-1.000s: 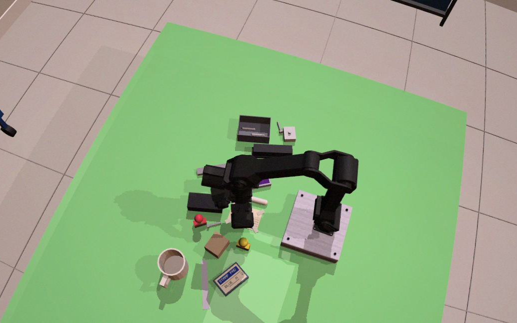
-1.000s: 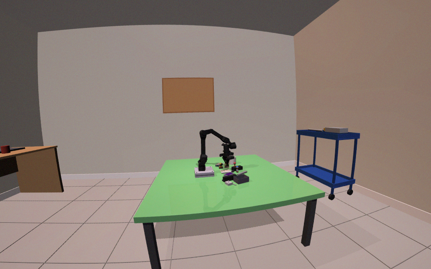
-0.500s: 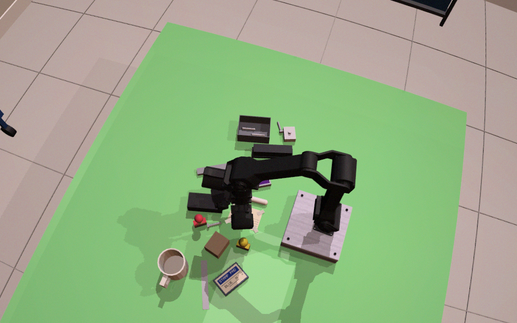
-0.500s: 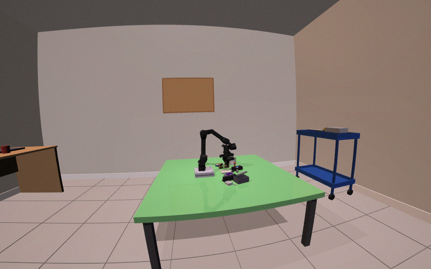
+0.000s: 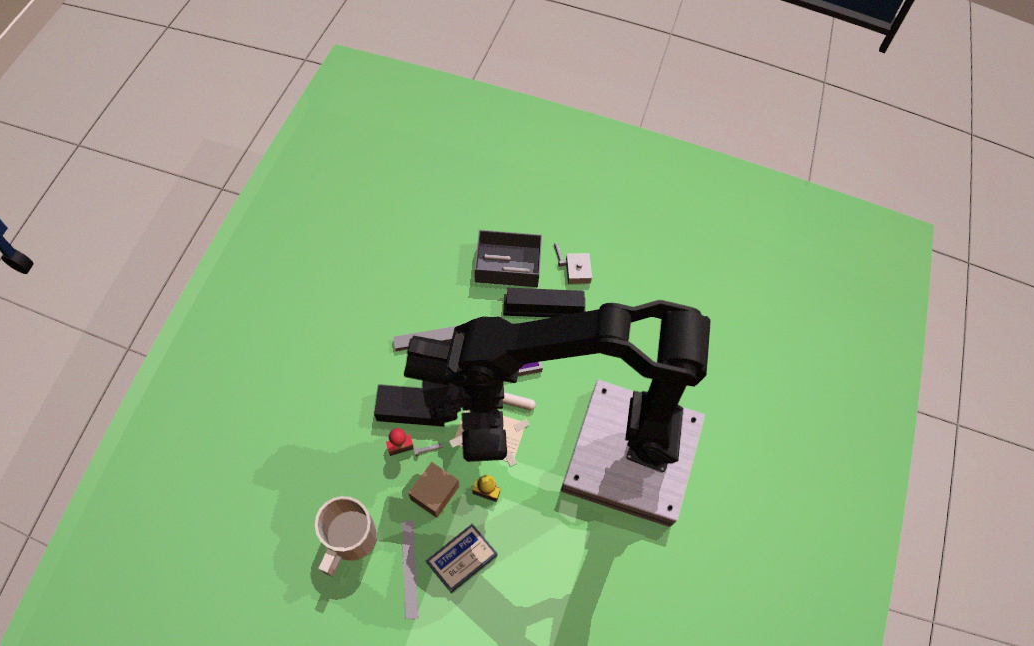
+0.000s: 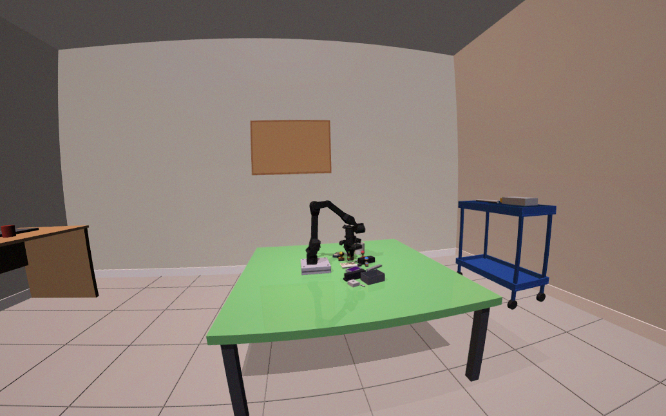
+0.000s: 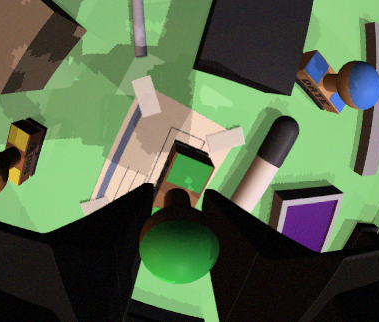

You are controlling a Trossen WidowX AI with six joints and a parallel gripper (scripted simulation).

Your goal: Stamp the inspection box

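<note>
My gripper tip is 2 cm past the taped card, 1 cm to the right of it and 6 cm above it. Also, from my gripper tip: green-knobbed PASS stamp (right at my gripper tip); yellow stamp (5 cm behind, 10 cm to the left, 3 cm below); marker (2 cm ahead, 5 cm to the right, 4 cm below).
</note>
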